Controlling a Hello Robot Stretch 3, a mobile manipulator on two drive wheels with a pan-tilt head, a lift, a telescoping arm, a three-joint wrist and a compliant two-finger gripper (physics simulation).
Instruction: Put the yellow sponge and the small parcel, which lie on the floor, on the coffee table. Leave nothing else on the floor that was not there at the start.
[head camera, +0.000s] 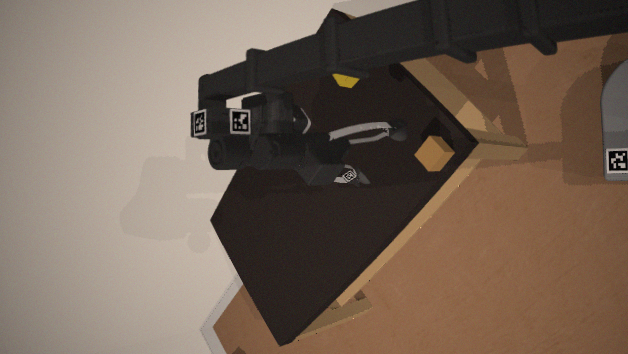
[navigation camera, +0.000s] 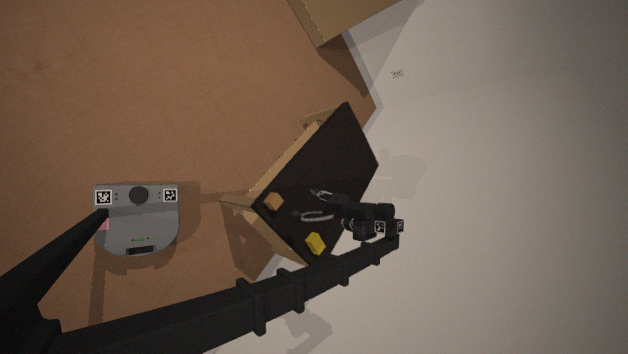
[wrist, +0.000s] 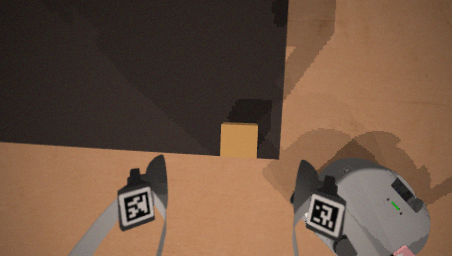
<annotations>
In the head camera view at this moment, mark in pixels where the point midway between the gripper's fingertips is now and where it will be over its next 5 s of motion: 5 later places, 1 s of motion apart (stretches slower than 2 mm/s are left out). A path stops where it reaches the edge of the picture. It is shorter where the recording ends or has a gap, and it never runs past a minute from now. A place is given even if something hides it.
My gripper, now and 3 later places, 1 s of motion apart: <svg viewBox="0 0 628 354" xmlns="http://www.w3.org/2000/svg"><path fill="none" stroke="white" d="M385 153L410 152L484 148L563 145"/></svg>
</annotations>
